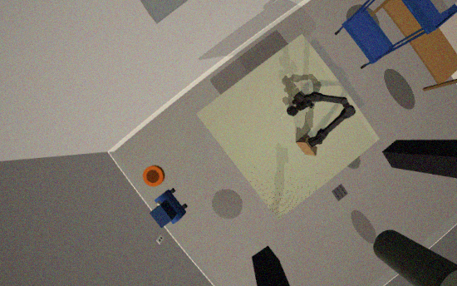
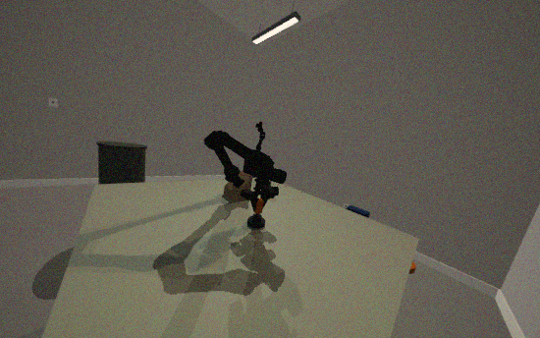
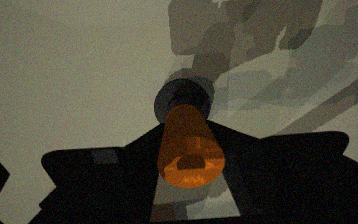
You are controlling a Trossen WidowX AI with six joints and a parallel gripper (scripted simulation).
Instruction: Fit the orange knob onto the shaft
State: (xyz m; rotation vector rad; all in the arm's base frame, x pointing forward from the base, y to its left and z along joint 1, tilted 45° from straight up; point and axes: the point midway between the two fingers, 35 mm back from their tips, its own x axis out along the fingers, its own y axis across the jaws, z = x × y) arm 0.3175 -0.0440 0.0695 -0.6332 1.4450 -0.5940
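My gripper tip is 2 cm below the orange knob. The rest, counted from my gripper tip: dark round pedestal 4 cm below.
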